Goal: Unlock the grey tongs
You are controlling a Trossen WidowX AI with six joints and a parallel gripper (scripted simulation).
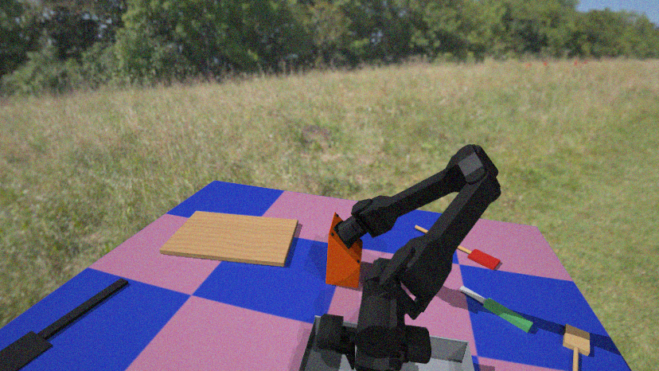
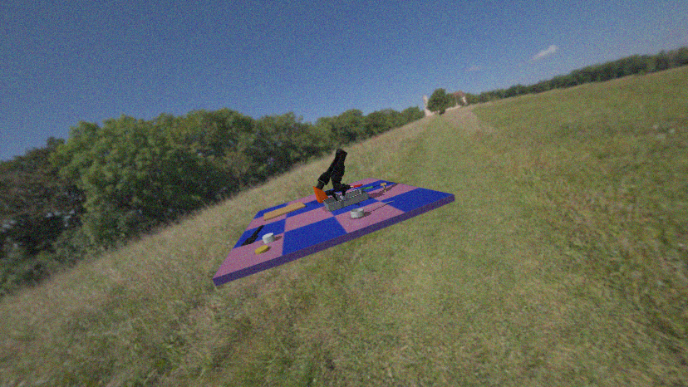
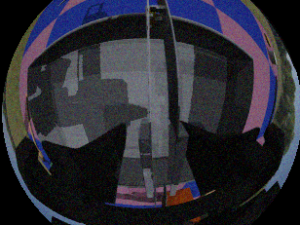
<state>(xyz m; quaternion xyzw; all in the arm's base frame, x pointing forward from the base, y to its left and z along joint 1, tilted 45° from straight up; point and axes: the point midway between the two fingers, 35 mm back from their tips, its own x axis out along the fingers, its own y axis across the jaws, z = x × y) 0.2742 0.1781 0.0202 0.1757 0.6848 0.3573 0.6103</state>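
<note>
Now: gripper tip 4 cm to the right of the grey roasting tin. The rest, counted from my gripper tip: black spatula (63 cm to the right, 16 cm ahead, 2 cm below); red spatula (53 cm behind, 18 cm to the left, 2 cm below); wooden board (50 cm to the right, 31 cm behind, 2 cm below).
</note>
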